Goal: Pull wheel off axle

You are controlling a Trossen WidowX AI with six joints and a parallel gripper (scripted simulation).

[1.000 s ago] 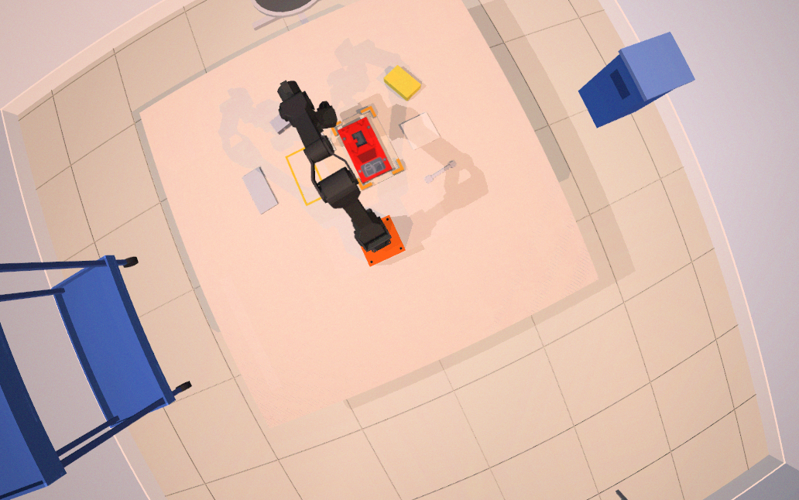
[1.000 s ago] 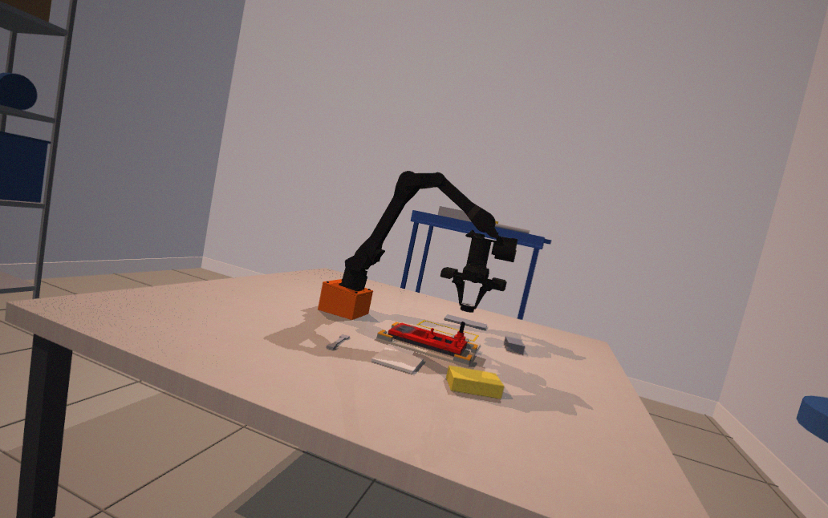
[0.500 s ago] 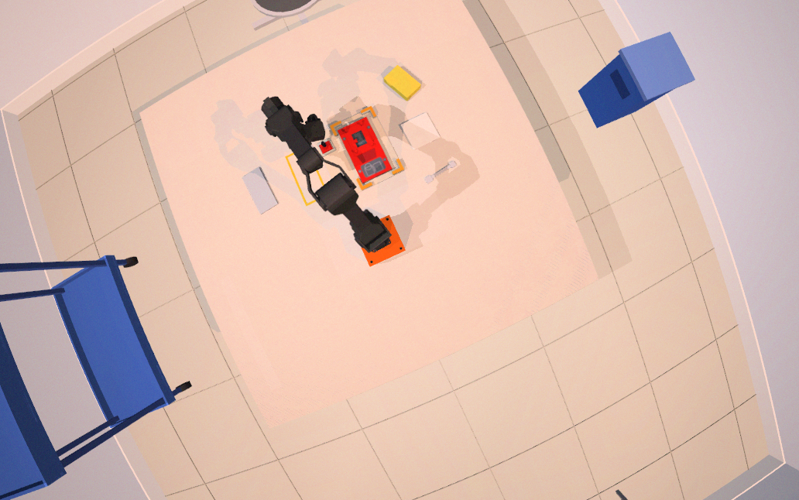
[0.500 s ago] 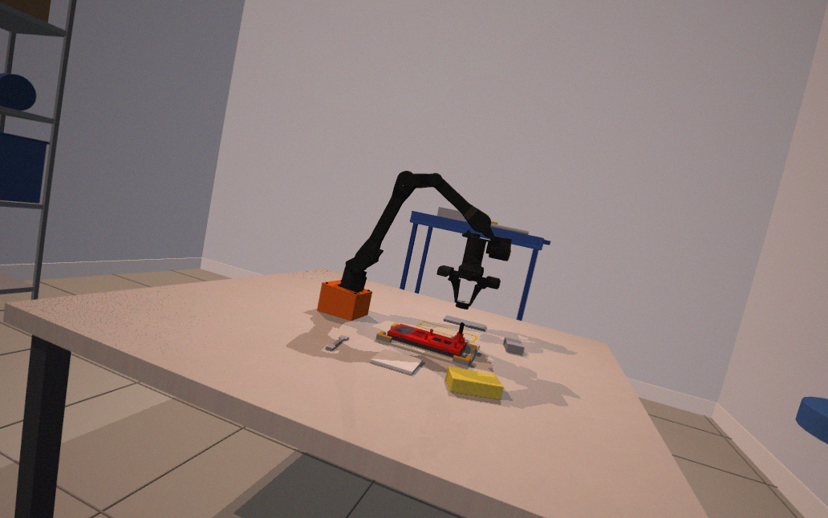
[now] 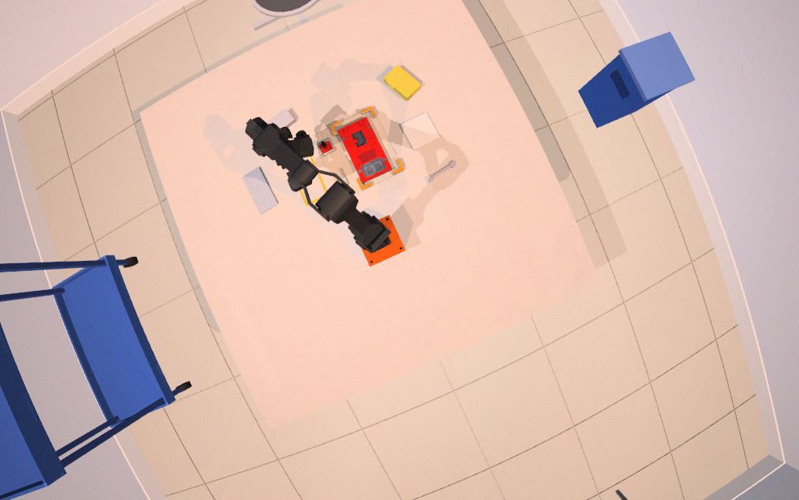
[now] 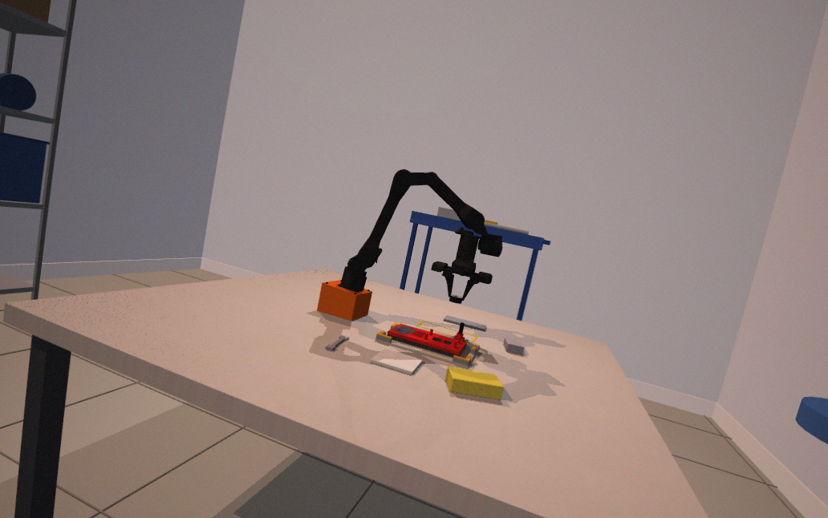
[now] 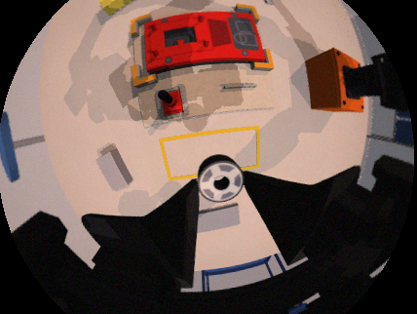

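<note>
Right now the axle block is 4 cm ahead of my gripper tip, 9 cm to the right of it and 8 cm below it. From my gripper tip the other things lie so: yellow block 12 cm ahead, 43 cm to the right, 10 cm below; white plate 6 cm behind, 40 cm to the right, 11 cm below; grey wheel right at my gripper tip.
</note>
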